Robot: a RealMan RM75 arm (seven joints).
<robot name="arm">
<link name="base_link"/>
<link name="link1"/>
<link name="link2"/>
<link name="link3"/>
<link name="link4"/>
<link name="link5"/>
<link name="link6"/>
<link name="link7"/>
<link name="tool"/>
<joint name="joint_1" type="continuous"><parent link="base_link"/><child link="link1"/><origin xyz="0.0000 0.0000 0.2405"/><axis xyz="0 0 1"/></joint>
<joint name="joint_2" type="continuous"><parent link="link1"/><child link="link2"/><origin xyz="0.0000 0.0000 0.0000" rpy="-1.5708 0.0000 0.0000"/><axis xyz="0 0 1"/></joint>
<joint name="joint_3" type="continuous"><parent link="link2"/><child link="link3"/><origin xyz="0.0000 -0.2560 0.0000" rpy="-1.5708 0.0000 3.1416"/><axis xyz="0 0 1"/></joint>
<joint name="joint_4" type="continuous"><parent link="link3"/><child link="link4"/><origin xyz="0.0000 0.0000 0.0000" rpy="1.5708 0.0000 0.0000"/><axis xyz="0 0 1"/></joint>
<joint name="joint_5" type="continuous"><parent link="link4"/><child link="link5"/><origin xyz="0.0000 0.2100 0.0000" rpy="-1.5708 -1.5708 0.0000"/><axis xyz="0 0 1"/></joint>
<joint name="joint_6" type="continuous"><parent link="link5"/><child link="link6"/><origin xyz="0.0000 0.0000 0.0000" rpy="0.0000 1.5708 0.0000"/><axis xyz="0 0 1"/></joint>
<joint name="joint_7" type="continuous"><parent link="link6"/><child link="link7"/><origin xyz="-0.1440 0.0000 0.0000" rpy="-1.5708 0.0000 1.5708"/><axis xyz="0 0 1"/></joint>
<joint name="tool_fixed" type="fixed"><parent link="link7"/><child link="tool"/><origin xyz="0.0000 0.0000 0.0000" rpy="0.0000 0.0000 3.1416"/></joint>
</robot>
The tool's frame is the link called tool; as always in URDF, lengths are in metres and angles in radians. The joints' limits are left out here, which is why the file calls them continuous.
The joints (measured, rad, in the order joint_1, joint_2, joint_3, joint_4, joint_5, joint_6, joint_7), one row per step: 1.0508 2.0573 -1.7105 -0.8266 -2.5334 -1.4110 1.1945; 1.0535 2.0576 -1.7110 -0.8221 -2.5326 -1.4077 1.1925; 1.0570 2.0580 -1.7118 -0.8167 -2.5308 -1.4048 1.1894; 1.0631 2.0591 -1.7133 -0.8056 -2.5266 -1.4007 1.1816; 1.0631 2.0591 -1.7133 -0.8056 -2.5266 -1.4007 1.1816; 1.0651 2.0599 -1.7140 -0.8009 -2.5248 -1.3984 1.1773; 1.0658 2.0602 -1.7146 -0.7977 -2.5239 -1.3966 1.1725; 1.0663 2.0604 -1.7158 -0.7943 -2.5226 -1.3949 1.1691; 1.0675 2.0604 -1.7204 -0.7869 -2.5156 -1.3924 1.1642; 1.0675 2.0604 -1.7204 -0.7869 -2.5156 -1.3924 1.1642; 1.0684 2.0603 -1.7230 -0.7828 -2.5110 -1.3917 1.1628; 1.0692 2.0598 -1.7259 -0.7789 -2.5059 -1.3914 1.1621; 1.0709 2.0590 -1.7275 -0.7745 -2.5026 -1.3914 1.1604; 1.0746 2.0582 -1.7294 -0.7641 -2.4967 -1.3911 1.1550
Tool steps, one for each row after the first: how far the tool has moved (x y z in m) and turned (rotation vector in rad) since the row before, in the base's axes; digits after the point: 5 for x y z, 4 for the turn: -0.00019 0.00040 -0.00041 -0.0005 -0.0001 0.0021; -0.00032 0.00030 -0.00055 -0.0021 -0.0002 0.0025; -0.00020 0.00014 -0.00118 -0.0066 -0.0008 0.0037; 0.00000 0.00000 0.00000 0.0000 0.0000 0.0000; 0.00005 -0.00005 -0.00066 -0.0034 0.0000 0.0021; 0.00035 -0.00001 -0.00034 -0.0031 -0.0005 0.0025; 0.00051 -0.00010 -0.00037 -0.0026 -0.0007 0.0011; 0.00098 -0.00070 -0.00103 -0.0066 -0.0003 -0.0009; 0.00000 0.00000 0.00000 0.0000 0.0000 0.0000; 0.00045 -0.00047 -0.00055 -0.0034 0.0001 -0.0019; 0.00050 -0.00047 -0.00043 -0.0031 0.0000 -0.0027; 0.00043 -0.00008 -0.00007 -0.0025 -0.0011 -0.0015; 0.00098 -0.00022 -0.00032 -0.0061 -0.0021 -0.0027
